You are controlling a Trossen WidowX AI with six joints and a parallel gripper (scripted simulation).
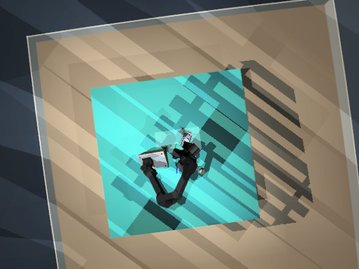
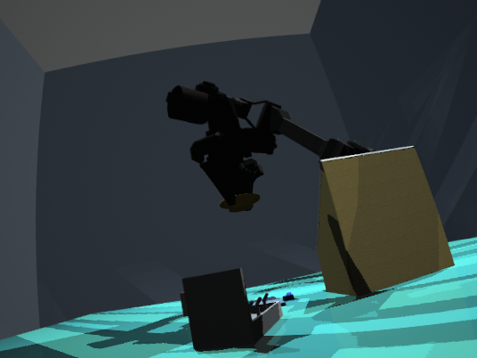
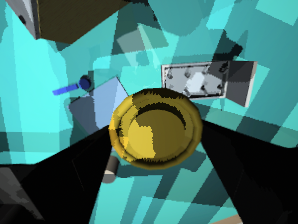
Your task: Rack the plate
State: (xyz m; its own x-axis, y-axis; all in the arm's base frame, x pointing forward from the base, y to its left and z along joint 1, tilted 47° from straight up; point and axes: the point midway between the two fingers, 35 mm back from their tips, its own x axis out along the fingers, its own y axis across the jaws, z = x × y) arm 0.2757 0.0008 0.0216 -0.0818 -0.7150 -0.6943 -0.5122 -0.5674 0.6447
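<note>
My gripper tip is now 40 mm short of the dish rack, 80 mm to the right of it and 150 mm above it. From my gripper tip the other things lie so: blue utensil 90 mm behind, 130 mm to the right, 170 mm below; yellow plate 10 mm above.
</note>
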